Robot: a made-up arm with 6 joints.
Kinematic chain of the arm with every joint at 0, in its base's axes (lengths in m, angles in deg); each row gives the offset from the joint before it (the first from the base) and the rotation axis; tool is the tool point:
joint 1: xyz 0 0 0.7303 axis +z
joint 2: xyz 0.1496 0 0 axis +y
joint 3: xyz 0 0 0.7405 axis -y
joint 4: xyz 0 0 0.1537 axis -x
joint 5: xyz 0.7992 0 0 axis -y
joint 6: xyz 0.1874 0 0 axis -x
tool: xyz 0 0 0
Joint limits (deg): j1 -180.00..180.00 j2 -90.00..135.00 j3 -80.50..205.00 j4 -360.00..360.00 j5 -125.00..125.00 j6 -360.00..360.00
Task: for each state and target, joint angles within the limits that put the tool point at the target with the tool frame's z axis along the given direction. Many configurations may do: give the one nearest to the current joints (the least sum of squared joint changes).
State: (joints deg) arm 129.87 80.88 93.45 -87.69 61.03 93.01
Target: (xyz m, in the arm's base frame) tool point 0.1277 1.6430 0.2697 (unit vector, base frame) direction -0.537 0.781 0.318
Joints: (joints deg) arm 91.11 90.38 43.15 -61.28 76.19 108.24
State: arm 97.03 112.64 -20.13 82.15 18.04 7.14
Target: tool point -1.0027 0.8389 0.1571 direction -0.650 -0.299 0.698
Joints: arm 135.50 68.11 -4.76 68.11 36.94 -9.60
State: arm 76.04 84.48 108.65 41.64 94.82 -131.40
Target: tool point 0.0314 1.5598 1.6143 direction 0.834 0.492 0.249
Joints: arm 85.99 67.94 89.74 28.89 59.03 -134.63
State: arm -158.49 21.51 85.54 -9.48 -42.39 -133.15
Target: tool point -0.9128 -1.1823 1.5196 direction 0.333 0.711 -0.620
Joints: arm -128.96 47.24 68.55 -10.76 -74.45 -166.06
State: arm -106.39 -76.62 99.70 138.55 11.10 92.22
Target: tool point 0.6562 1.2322 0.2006 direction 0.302 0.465 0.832
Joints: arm -119.84 -85.78 119.85 118.69 -15.50 58.61
